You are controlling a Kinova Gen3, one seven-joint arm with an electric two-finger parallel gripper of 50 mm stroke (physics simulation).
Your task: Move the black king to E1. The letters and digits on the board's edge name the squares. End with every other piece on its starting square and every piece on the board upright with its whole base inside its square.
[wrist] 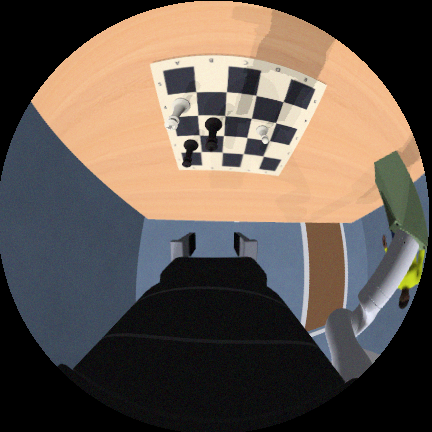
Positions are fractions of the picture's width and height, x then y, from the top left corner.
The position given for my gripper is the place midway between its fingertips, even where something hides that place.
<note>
I see my gripper (0.50, 0.56) and a chessboard (0.56, 0.21).
</note>
